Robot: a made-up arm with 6 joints.
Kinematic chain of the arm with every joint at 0, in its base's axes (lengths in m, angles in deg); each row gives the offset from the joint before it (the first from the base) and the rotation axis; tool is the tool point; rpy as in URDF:
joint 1: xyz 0 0 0.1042 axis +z
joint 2: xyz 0 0 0 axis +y
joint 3: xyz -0.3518 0 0.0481 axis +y
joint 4: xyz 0.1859 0 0.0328 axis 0.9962 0 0.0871
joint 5: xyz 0 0 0 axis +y
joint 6: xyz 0.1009 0 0.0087 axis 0.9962 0 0.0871
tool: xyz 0 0 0 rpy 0 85 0
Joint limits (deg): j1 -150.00..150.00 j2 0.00..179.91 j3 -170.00..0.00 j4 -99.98..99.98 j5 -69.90..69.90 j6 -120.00..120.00
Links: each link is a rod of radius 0.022 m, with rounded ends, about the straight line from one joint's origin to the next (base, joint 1, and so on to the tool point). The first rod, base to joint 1, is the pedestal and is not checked.
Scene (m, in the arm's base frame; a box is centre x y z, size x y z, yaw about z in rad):
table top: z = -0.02
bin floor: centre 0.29 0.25 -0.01 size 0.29 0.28 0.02 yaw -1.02
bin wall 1: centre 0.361 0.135 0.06 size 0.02 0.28 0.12 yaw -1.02
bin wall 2: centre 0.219 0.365 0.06 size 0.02 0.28 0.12 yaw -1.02
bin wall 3: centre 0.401 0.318 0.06 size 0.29 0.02 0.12 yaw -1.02
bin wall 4: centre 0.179 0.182 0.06 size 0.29 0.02 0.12 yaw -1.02
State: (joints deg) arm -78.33 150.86 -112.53 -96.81 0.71 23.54
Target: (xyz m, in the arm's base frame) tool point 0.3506 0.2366 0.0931
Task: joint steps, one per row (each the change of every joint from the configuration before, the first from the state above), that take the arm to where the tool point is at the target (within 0.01 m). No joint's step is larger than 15 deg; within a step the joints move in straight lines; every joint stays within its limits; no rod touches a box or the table.
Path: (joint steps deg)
1: 13.19 -4.08 5.12 -0.32 -3.88 0.00
2: 13.19 -4.09 5.12 -0.33 -3.87 0.00
3: 13.19 -4.08 5.12 -0.32 -3.88 0.00
4: 13.19 -4.09 5.12 -0.32 -3.87 0.00
5: 13.19 -4.08 5.13 -0.33 -3.88 0.00
6: 13.18 -4.08 5.12 -0.32 -3.88 0.00
7: 13.19 -4.09 5.12 -0.32 -3.87 0.00
8: 13.19 -4.08 5.12 -0.32 -3.88 0.00
9: 0.28 14.79 3.60 -0.59 1.28 0.00

